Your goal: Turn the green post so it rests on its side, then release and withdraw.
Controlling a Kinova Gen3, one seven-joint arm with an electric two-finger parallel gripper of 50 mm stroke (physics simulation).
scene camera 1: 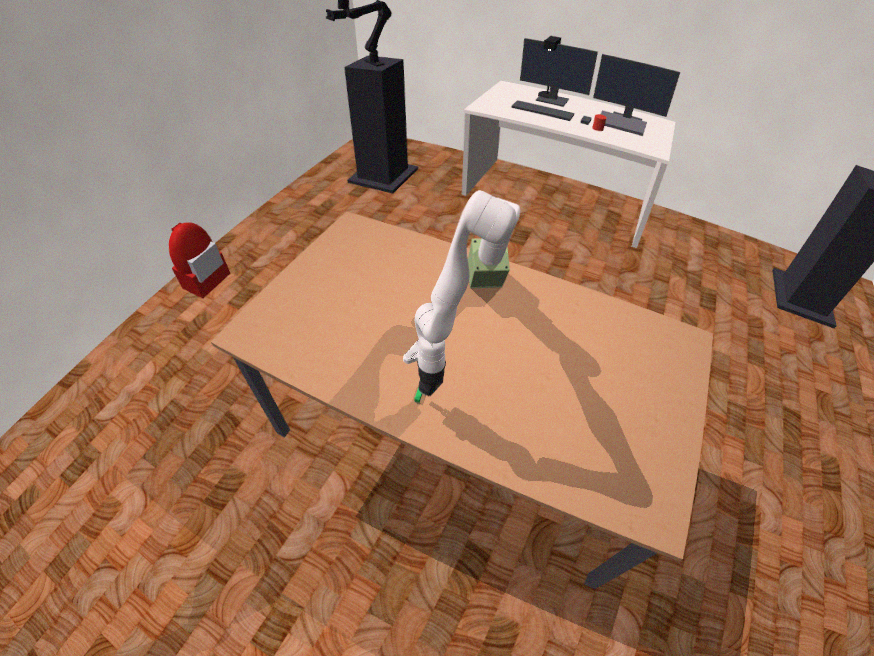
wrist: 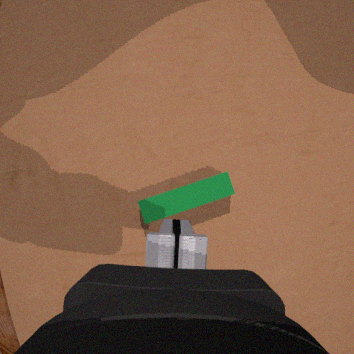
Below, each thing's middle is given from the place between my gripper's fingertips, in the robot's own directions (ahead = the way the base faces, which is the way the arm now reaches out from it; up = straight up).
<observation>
I see the green post [wrist: 217, 186] 1 cm behind my hand, 2 cm to the right of it and 3 cm below it.
</observation>
